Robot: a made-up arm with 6 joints. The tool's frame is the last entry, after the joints.
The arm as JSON. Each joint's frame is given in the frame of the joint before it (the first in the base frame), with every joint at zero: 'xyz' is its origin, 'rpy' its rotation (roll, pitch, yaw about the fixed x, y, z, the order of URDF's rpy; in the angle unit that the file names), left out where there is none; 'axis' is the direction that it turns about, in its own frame. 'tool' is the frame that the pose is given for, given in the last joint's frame.
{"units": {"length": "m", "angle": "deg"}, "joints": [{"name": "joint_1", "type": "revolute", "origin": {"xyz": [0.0, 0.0, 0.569]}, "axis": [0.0, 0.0, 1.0]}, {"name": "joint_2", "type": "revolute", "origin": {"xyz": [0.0, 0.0, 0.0]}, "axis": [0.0, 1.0, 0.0]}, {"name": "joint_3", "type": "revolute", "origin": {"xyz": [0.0, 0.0, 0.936]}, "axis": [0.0, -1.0, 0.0]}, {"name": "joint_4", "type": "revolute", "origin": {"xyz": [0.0, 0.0, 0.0]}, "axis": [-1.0, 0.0, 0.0]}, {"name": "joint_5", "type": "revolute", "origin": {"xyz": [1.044, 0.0, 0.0]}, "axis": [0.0, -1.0, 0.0]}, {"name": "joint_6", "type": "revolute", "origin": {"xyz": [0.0, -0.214, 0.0]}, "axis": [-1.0, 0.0, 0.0]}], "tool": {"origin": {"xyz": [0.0, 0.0, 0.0]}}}
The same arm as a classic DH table. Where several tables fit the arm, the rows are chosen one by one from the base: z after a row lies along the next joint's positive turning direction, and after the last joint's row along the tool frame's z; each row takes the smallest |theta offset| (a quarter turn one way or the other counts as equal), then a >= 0, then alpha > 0; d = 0 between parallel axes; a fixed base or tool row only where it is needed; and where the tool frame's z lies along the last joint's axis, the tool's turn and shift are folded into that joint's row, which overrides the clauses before.
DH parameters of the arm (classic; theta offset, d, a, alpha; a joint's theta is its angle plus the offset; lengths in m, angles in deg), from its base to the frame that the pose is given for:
joint_1: 0.00 0.5690 0.0000 -90.00
joint_2: -90.00 0.0000 0.9360 180.00
joint_3: 0.00 0.0000 0.0000 -90.00
joint_4: 0.00 -1.0440 0.0000 90.00
joint_5: 0.00 0.2140 0.0000 -90.00
joint_6: 90.00 0.0000 0.0000 90.00
tool (fixed): -90.00 0.0000 0.0000 0.00

